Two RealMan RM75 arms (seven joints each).
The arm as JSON. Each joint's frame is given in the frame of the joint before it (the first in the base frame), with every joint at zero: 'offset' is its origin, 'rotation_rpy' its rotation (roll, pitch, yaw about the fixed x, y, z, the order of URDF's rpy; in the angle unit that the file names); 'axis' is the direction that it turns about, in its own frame. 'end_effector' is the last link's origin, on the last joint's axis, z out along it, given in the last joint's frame.
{
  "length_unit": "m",
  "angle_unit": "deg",
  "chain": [
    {
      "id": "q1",
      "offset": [
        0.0,
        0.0,
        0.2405
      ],
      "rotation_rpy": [
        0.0,
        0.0,
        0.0
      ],
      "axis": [
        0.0,
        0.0,
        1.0
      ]
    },
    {
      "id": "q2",
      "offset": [
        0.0,
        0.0,
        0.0
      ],
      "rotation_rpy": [
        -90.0,
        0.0,
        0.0
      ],
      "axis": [
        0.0,
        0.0,
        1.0
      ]
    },
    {
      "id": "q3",
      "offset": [
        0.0,
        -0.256,
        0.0
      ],
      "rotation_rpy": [
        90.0,
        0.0,
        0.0
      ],
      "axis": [
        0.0,
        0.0,
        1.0
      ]
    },
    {
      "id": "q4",
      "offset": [
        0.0,
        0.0,
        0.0
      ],
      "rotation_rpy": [
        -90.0,
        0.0,
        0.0
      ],
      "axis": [
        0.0,
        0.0,
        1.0
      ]
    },
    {
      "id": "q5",
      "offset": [
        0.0,
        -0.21,
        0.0
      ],
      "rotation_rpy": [
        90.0,
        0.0,
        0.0
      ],
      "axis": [
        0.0,
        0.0,
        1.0
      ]
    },
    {
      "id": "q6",
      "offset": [
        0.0,
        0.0,
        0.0
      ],
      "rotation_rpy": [
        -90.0,
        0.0,
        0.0
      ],
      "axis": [
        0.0,
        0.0,
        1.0
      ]
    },
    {
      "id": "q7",
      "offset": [
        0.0,
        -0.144,
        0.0
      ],
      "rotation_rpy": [
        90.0,
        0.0,
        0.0
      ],
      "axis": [
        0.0,
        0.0,
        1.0
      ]
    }
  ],
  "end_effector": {
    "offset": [
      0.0,
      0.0,
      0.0
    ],
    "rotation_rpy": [
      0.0,
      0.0,
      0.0
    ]
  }
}
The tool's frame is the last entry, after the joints.
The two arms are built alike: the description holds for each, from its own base.
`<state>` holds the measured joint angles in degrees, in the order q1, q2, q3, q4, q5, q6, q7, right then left.
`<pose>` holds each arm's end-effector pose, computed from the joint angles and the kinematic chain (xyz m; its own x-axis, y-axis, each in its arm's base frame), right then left.
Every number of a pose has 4 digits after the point.
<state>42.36 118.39 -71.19 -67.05 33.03 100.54 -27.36 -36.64 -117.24 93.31 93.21 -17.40 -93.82 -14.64</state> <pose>0.1772 0.3526 0.0033 0.5527 -0.7898 0.2657 -0.7259 -0.6130 -0.3120 -0.1298 0.3520 0.0170 0.4666 0.8777 0.1092 0.6590 -0.2627 -0.7048</pose>
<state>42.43 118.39 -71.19 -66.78 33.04 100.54 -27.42 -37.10 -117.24 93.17 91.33 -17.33 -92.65 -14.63</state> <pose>0.1775 0.3524 0.0028 0.5513 -0.7900 0.2682 -0.7269 -0.6127 -0.3102 -0.1328 0.3560 0.0145 0.4601 0.8809 0.1109 0.6606 -0.2562 -0.7057</pose>
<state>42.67 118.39 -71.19 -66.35 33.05 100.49 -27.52 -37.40 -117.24 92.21 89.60 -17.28 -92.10 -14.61</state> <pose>0.1773 0.3528 0.0020 0.5512 -0.7889 0.2715 -0.7270 -0.6138 -0.3078 -0.1378 0.3596 0.0148 0.4401 0.8901 0.1186 0.6683 -0.2364 -0.7053</pose>
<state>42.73 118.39 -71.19 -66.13 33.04 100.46 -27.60 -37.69 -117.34 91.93 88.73 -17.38 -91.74 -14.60</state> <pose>0.1776 0.3527 0.0016 0.5506 -0.7887 0.2734 -0.7273 -0.6140 -0.3067 -0.1387 0.3611 0.0135 0.4342 0.8928 0.1196 0.6722 -0.2327 -0.7028</pose>
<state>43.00 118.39 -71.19 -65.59 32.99 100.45 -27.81 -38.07 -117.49 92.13 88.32 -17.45 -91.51 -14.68</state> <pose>0.1777 0.3529 0.0006 0.5504 -0.7869 0.2791 -0.7267 -0.6161 -0.3038 -0.1369 0.3617 0.0113 0.4373 0.8917 0.1164 0.6722 -0.2382 -0.7010</pose>
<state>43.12 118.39 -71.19 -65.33 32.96 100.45 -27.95 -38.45 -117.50 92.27 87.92 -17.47 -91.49 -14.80</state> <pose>0.1778 0.3529 0.0001 0.5506 -0.7856 0.2822 -0.7262 -0.6175 -0.3022 -0.1360 0.3624 0.0101 0.4379 0.8919 0.1128 0.6706 -0.2405 -0.7017</pose>
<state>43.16 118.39 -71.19 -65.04 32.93 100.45 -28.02 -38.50 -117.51 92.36 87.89 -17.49 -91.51 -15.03</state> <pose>0.1785 0.3527 -0.0004 0.5484 -0.7861 0.2851 -0.7274 -0.6167 -0.3009 -0.1357 0.3623 0.0097 0.4361 0.8927 0.1137 0.6716 -0.2387 -0.7014</pose>
